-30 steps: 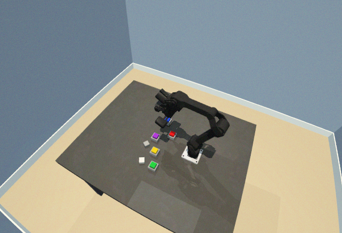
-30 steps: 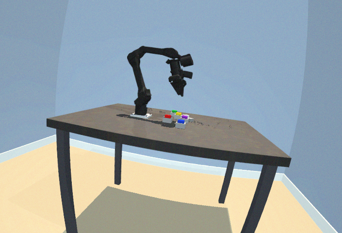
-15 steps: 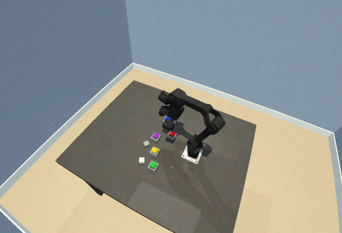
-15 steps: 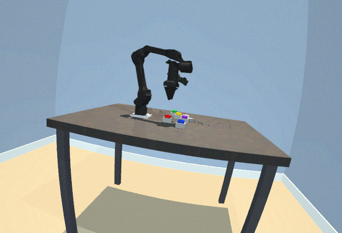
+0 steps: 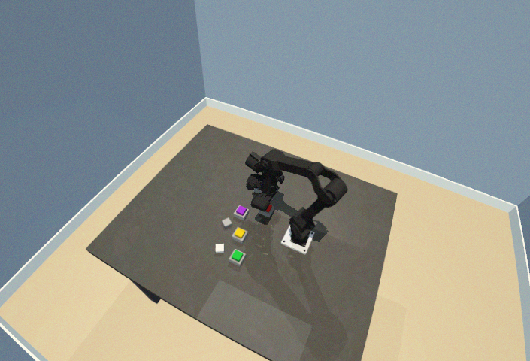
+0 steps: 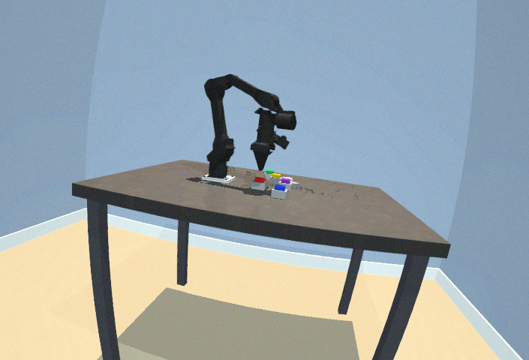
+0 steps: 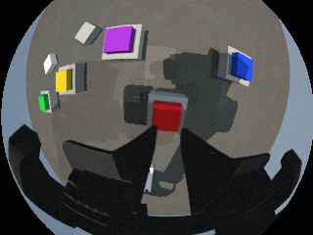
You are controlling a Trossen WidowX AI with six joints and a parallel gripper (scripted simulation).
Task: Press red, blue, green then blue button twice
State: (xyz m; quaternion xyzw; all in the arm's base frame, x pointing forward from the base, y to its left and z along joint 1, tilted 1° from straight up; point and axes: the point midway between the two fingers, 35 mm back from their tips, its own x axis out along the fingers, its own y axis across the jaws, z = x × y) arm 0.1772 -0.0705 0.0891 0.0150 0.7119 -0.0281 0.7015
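Right now the red button is 4 cm below my gripper tip. From my gripper tip the other things lie so: yellow button (5 cm ahead, 16 cm to the left, 4 cm below); blue button (8 cm ahead, 10 cm to the right, 4 cm below); purple button (9 cm ahead, 6 cm to the left, 4 cm below).
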